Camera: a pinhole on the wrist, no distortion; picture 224 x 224 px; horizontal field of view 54.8 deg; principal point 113.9 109.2 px. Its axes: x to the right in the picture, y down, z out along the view. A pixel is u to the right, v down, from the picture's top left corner.
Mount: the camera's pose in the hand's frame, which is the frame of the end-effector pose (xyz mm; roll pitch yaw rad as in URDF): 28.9 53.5 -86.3 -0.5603 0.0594 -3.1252
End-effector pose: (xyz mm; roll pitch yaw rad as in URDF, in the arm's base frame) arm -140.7 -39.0 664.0 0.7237 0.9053 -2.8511
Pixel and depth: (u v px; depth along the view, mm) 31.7 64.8 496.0
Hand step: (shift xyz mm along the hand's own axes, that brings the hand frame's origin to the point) 192.0 -121.1 398.4
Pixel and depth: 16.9 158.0 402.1
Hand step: 196.5 -234.4 216.3
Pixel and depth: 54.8 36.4 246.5
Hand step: 82.2 -6.3 170.2
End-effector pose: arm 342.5 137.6 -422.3 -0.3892 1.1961 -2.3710
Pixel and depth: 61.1 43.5 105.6
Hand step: 48.8 24.9 21.6
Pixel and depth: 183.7 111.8 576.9
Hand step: -180.8 -262.4 386.8
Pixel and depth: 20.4 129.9 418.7
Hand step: 194.2 -200.3 257.2
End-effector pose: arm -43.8 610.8 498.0 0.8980 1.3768 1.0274
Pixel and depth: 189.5 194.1 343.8
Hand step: -99.3 -245.8 125.6
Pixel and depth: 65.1 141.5 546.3
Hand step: 133.0 -304.3 339.7
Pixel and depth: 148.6 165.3 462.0
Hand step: -58.9 -295.1 236.3
